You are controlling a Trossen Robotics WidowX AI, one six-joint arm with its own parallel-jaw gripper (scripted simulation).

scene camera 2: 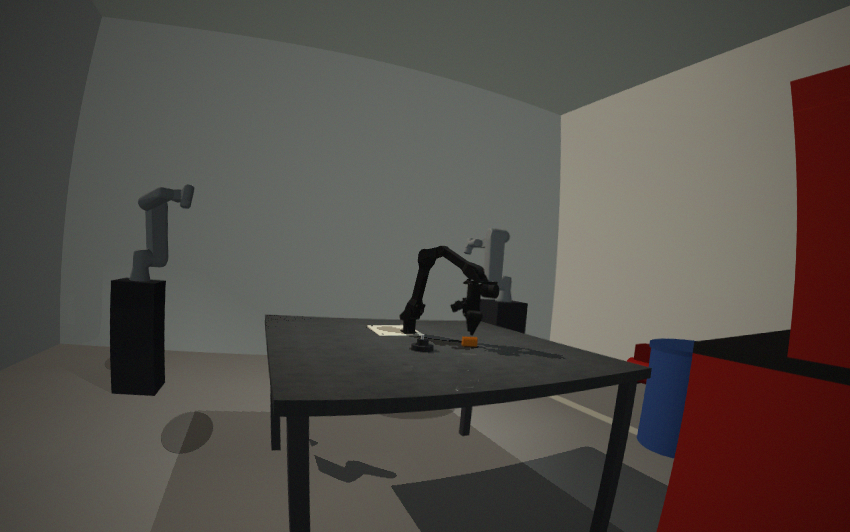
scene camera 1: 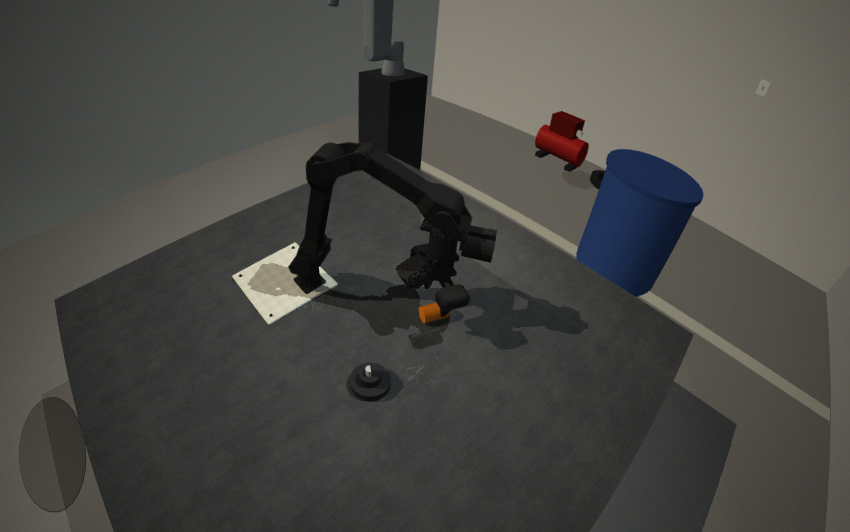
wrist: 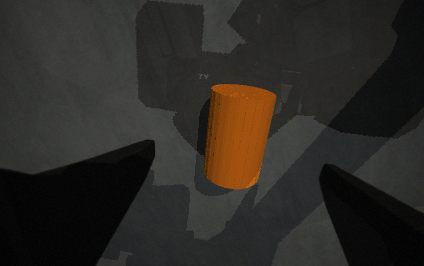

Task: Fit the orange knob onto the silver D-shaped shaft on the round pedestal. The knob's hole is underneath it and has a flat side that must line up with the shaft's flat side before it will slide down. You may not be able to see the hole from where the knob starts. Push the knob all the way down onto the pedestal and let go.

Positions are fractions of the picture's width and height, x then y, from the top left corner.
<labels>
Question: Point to an orange knob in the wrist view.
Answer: At 0.56, 0.45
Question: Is my gripper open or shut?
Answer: Open.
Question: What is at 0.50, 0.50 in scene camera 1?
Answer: My gripper.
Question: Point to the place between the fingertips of my gripper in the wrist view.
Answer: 0.56, 0.60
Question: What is my gripper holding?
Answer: Nothing.
</labels>
